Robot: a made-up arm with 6 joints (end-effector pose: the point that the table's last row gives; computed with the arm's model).
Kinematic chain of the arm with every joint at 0, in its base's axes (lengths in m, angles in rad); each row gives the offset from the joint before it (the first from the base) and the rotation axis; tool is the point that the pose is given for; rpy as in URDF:
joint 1: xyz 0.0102 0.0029 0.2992 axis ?
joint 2: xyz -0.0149 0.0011 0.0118 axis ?
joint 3: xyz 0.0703 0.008 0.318 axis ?
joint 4: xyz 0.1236 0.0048 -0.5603 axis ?
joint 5: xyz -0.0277 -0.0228 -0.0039 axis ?
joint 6: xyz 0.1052 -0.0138 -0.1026 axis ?
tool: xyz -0.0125 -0.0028 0.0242 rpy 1.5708 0 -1.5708
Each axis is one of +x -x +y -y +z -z.
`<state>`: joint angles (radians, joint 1 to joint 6).
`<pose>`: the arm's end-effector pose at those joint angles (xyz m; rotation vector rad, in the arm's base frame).
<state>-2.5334 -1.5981 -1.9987 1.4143 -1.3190 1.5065</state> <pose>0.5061 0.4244 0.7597 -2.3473 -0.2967 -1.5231</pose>
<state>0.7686 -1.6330 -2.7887 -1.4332 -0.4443 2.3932</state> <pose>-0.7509 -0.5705 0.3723 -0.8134 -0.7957 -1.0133</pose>
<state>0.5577 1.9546 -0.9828 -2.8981 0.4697 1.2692</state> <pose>-0.2234 -0.0902 -0.3432 1.2505 0.8615 0.1299</pose>
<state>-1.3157 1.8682 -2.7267 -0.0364 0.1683 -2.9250</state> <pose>0.2181 -0.8730 -0.1299 0.8921 -0.0533 0.1527</pose>
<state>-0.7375 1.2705 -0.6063 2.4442 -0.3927 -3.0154</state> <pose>-0.0419 0.0091 -0.1374 0.7048 -0.3391 -1.8184</pose>
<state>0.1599 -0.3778 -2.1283 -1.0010 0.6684 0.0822</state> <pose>0.2238 0.0273 1.2736 1.3401 -2.4656 0.9242</pose>
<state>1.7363 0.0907 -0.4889 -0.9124 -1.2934 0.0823</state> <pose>-0.1131 0.4483 0.2405 -2.6370 -1.4977 -0.3223</pose>
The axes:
joint 1: +z
joint 2: +y
joint 3: +y
joint 4: -z
joint 5: +y
joint 6: -z

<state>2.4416 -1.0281 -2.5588 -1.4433 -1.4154 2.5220</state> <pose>0.4149 -0.4390 0.8856 -0.5848 -2.0010 -0.2276</pose>
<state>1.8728 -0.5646 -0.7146 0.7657 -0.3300 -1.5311</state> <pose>-0.0518 0.5060 0.5981 2.8734 0.1377 1.2250</pose>
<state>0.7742 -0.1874 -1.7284 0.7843 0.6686 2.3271</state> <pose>0.4553 0.4210 0.9785 -0.0731 0.2262 2.8004</pose>
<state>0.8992 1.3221 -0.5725 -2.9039 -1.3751 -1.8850</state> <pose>-0.0259 0.0810 -0.0677 -1.0270 -1.0559 -0.3843</pose>
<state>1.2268 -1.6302 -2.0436 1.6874 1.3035 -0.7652</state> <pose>-0.3351 -0.6755 0.9044 -1.5411 -1.2114 -0.9966</pose>
